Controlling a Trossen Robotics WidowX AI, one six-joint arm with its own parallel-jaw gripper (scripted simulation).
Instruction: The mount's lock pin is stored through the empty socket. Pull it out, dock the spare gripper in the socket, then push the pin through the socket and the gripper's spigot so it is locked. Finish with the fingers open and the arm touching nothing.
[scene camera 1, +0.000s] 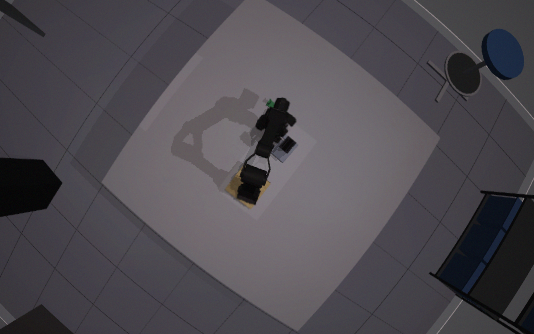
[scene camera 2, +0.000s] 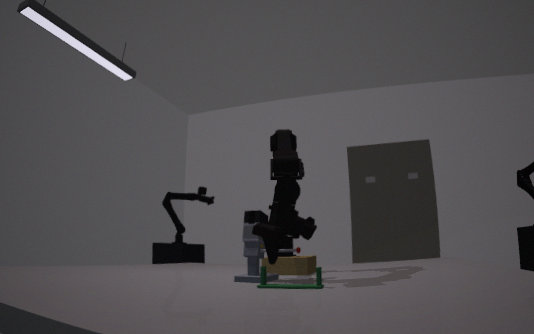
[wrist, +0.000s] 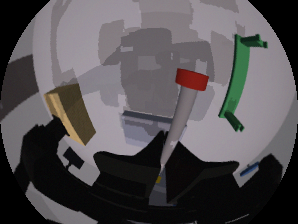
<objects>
The gripper (scene camera 2: 271, 264) holds a lock pin (wrist: 191, 82).
</objects>
